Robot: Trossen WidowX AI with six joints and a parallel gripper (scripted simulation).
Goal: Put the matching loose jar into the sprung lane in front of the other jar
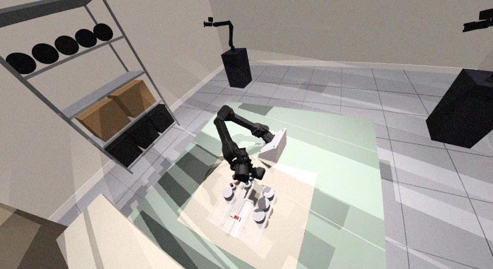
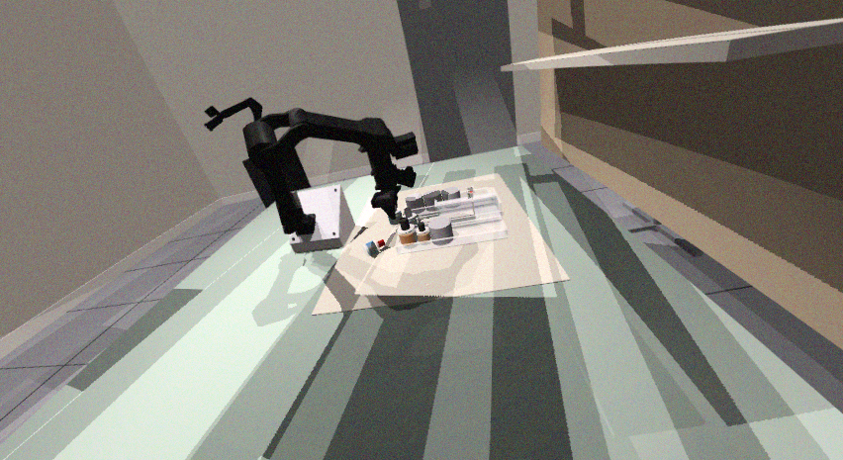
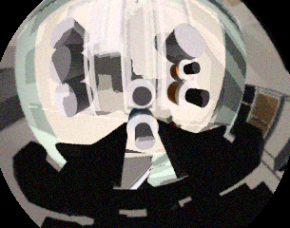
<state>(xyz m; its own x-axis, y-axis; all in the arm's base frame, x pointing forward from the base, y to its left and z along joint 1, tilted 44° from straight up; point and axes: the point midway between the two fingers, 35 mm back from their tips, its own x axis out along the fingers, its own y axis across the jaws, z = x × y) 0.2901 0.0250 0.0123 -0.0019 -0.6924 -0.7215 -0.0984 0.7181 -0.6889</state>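
Right now the clear sprung lane is 180 mm ahead of my gripper tip, 40 mm to the left of it and 40 mm below it. The rest, counted from my gripper tip: red-marked part (220 mm ahead, 60 mm to the left, 10 mm above).
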